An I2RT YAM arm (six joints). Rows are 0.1 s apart.
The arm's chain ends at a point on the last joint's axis. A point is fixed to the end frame.
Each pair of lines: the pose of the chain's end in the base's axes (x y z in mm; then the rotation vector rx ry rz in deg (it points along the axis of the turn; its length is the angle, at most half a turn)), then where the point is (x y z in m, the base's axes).
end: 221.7, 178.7, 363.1, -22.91, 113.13, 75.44
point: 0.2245 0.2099 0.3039
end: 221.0, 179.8, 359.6, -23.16, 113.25, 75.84
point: 0.2234 0.2111 0.3004
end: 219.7, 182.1, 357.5, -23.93, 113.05, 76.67
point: 0.2217 0.2137 0.2985
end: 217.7, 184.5, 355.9, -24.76, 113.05, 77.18
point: 0.2192 0.2161 0.2969
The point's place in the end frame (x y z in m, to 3 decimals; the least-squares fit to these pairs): 0.044 -0.028 0.042
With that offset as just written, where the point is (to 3 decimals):
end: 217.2, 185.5, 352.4, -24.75, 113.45, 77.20
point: 0.218 0.217 0.293
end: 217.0, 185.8, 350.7, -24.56, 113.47, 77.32
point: 0.218 0.217 0.292
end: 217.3, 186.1, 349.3, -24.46, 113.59, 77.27
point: 0.218 0.218 0.290
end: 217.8, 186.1, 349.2, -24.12, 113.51, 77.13
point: 0.219 0.218 0.290
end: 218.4, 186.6, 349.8, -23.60, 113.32, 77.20
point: 0.220 0.218 0.291
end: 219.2, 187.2, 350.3, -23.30, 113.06, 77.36
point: 0.221 0.219 0.292
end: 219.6, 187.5, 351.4, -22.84, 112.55, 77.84
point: 0.221 0.220 0.293
